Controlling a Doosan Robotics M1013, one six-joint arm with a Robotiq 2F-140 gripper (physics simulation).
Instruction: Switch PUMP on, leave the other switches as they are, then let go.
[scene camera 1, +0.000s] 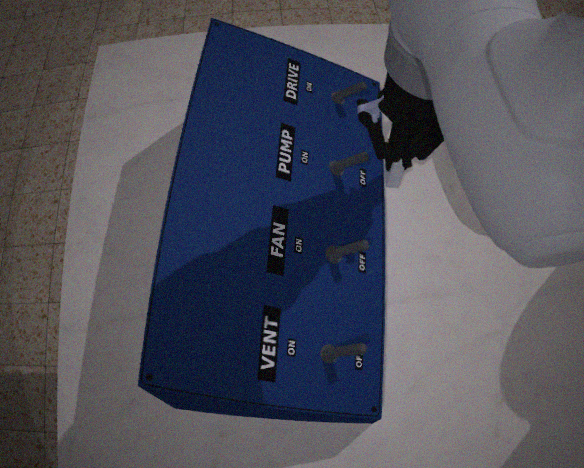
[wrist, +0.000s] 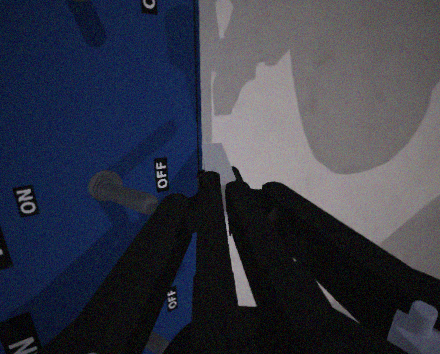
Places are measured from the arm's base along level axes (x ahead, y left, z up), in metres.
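Pixels of known places: gripper, between the fingertips: (scene camera 1: 390, 178) (wrist: 212, 160).
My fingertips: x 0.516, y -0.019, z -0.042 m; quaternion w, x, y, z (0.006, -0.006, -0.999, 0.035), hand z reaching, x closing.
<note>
Behind a point stands the place of what it marks.
The blue switch panel (scene camera 1: 225, 200) {z 0.045, x 0.724, y 0.060 m} (wrist: 50, 100) {z -0.006, x 0.607, y -0.077 m} carries four grey levers. The PUMP lever (scene camera 1: 350, 162) {z 0.007, x 0.576, y -0.012 m} (wrist: 125, 192) {z 0.009, x 0.573, y -0.021 m} points toward its OFF label (scene camera 1: 363, 177) {z -0.033, x 0.555, y -0.015 m} (wrist: 161, 175) {z -0.032, x 0.556, y -0.015 m}. The DRIVE lever (scene camera 1: 350, 93) {z 0.004, x 0.565, y -0.131 m}, FAN lever (scene camera 1: 347, 250) {z 0.007, x 0.589, y 0.106 m} and VENT lever (scene camera 1: 345, 352) {z 0.009, x 0.597, y 0.225 m} also lean to the OFF side. My gripper (scene camera 1: 395, 178) {z -0.042, x 0.516, y -0.019 m} (wrist: 212, 160) {z -0.042, x 0.516, y -0.019 m} is shut and empty. Its pale tips are just past the panel's right edge, beside the PUMP lever's free end and apart from it. In scene camera 1 the DRIVE switch's OFF label is hidden behind the gripper.
The panel sits on a pale table (scene camera 1: 425, 325) {z -0.108, x 0.473, y 0.168 m} (wrist: 260, 125) {z -0.108, x 0.459, y -0.029 m}, with tiled floor (scene camera 1: 30, 200) beyond. The arm (scene camera 1: 480, 125) {z 0.330, x 0.546, y 0.171 m} comes in from the upper right. Its shadow crosses the panel between the PUMP and FAN labels.
</note>
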